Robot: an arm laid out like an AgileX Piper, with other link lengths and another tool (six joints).
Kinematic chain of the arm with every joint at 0, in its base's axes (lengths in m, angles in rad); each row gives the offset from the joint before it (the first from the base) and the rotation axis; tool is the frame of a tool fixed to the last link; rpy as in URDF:
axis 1: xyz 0 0 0.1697 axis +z
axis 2: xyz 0 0 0 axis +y
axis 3: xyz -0.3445 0 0.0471 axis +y
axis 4: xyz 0.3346 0 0.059 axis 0.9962 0 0.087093
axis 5: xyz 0 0 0 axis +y
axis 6: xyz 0.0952 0 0.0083 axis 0.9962 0 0.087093
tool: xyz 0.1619 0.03 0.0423 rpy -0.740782 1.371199 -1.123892
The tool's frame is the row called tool.
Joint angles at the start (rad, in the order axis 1, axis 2, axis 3, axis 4, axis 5, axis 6):
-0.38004 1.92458 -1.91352 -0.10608 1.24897 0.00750
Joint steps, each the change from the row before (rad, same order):
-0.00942 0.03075 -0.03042 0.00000 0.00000 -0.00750
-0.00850 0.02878 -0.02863 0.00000 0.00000 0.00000
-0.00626 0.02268 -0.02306 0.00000 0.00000 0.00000
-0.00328 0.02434 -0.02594 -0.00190 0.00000 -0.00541
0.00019 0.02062 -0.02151 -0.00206 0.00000 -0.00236
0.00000 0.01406 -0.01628 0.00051 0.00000 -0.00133
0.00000 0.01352 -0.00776 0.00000 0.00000 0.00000
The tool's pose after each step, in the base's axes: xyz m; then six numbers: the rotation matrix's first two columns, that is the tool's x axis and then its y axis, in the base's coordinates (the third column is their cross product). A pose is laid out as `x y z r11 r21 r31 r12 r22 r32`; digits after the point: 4 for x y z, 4 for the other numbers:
0.5892 -0.2368 0.2954 -0.9207 0.1501 -0.3604 0.3256 0.8045 -0.4967
0.5951 -0.2452 0.2902 -0.9194 0.1579 -0.3602 0.3323 0.8018 -0.4967
0.5997 -0.2515 0.2862 -0.9183 0.1636 -0.3606 0.3375 0.7996 -0.4967
0.6054 -0.2566 0.2822 -0.9187 0.1607 -0.3607 0.3360 0.7981 -0.5002
0.6108 -0.2593 0.2785 -0.9193 0.1576 -0.3606 0.3339 0.7973 -0.5028
0.6148 -0.2609 0.2766 -0.9188 0.1562 -0.3625 0.3339 0.7973 -0.5028
0.6173 -0.2620 0.2711 -0.9207 0.1570 -0.3573 0.3312 0.7985 -0.5027

